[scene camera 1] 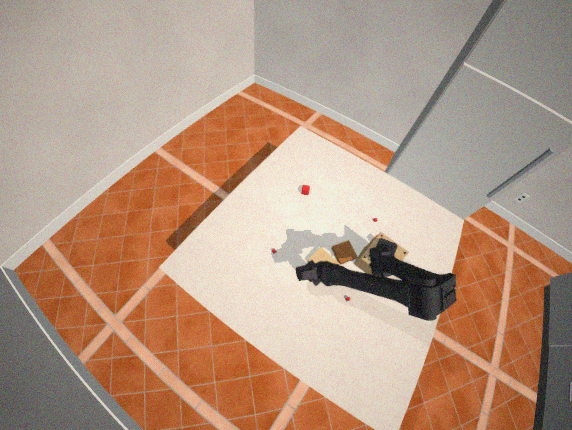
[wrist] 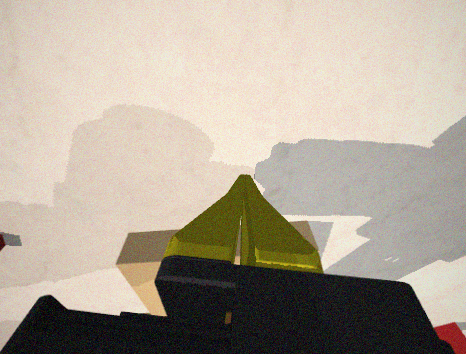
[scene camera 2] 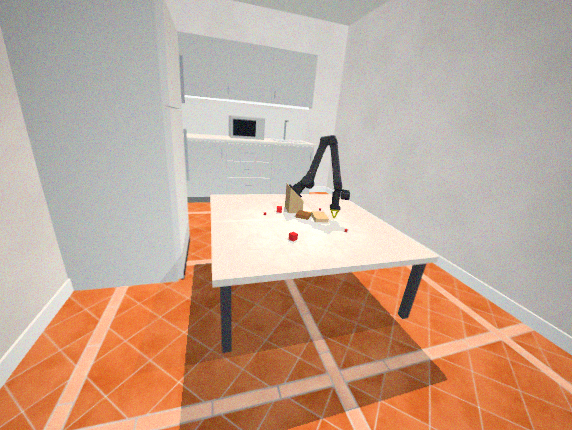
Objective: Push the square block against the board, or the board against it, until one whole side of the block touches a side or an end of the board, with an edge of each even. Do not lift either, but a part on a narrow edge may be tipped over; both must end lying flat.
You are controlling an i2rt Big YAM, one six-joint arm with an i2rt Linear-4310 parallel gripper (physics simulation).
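Places are measured from the arm's base along level axes (x ahead, y left, z up), in metres.
Pixels of known places: gripper, fingertip midpoint: (wrist: 244, 182) (scene camera 2: 333, 218); arm's base, origin of the base link: (scene camera 1: 383, 252) (scene camera 2: 294, 191).
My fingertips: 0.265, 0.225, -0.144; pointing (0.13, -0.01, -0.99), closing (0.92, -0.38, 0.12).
For each thing: its middle in the pictures, then the offset to it from my fingertips, as dx, dy, dz. Level surfaces: height alone.
- brown square block, body centre: (scene camera 1: 344, 252) (scene camera 2: 303, 214) -0.115, -0.205, +0.000
- light tan board, body centre: (wrist: 222, 273) (scene camera 1: 325, 264) (scene camera 2: 319, 216) -0.051, -0.097, +0.000
- larger red cube, body centre: (wrist: 452, 341) (scene camera 1: 305, 190) (scene camera 2: 293, 236) +0.226, -0.449, +0.006
- white table, its level: dz -0.014
The brown square block (scene camera 1: 344, 251) (scene camera 2: 303, 214) lies flat beside the light tan board (scene camera 1: 321, 256) (scene camera 2: 320, 217) (wrist: 140, 280). Their facing sides stand at an angle to each other; near corners look very close, and I cannot tell whether they touch. The arm hides part of the board in scene camera 1, and the fingers cover its middle in the wrist view. My gripper (scene camera 2: 334, 216) (wrist: 244, 182) is shut and empty, pointing down just beyond the board, on the side away from the block. Whether the tips touch the table cannot be told.
The arm's base stands by a tilted tan plate with holes (scene camera 1: 401, 248) (scene camera 2: 293, 199), near the block. A larger red cube (scene camera 1: 305, 190) (scene camera 2: 293, 236) stands farther out. Small red cubes (scene camera 1: 375, 220) (scene camera 1: 273, 251) (scene camera 1: 347, 298) lie around the parts on the white table (scene camera 1: 225, 265) (scene camera 2: 250, 255).
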